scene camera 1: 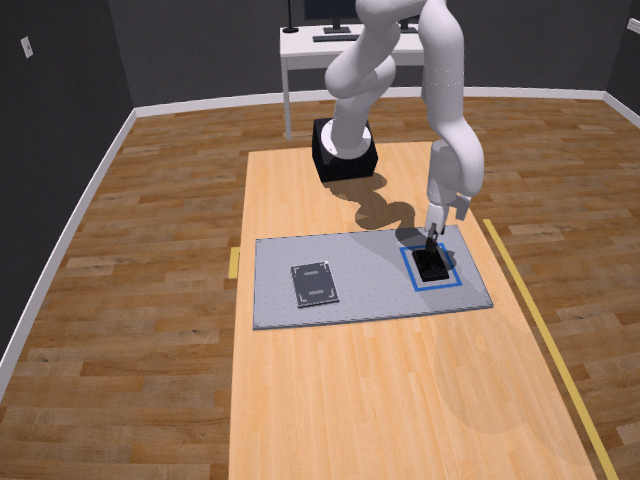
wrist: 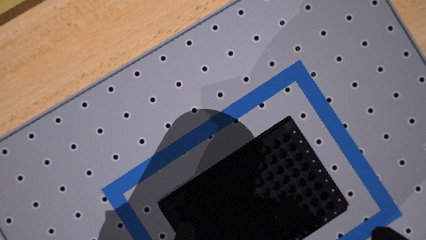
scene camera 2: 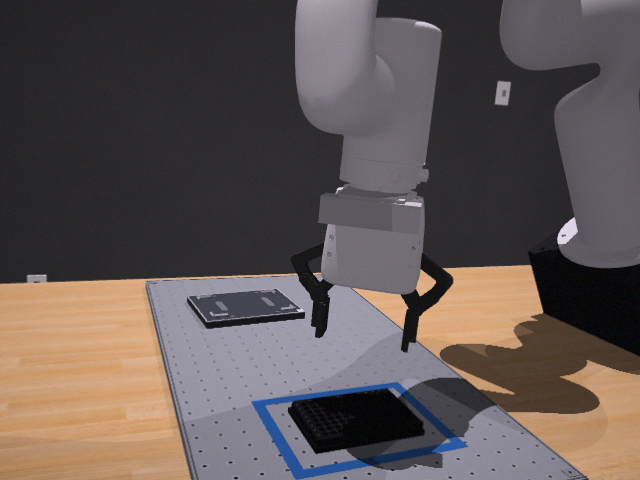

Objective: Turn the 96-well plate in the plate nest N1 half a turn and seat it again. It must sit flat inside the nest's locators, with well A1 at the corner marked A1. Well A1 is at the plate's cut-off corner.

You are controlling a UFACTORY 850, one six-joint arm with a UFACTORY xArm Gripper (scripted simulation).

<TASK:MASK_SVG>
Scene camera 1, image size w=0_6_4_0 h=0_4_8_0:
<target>my gripper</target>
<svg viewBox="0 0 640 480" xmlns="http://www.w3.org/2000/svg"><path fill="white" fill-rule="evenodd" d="M428 199L430 203L424 231L429 231L425 251L436 253L436 241L438 235L444 235L445 219L447 221L450 206Z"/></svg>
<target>black 96-well plate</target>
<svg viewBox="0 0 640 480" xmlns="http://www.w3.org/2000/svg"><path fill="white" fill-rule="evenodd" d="M437 248L435 254L427 252L425 249L412 252L423 282L449 279L448 271Z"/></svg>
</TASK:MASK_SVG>
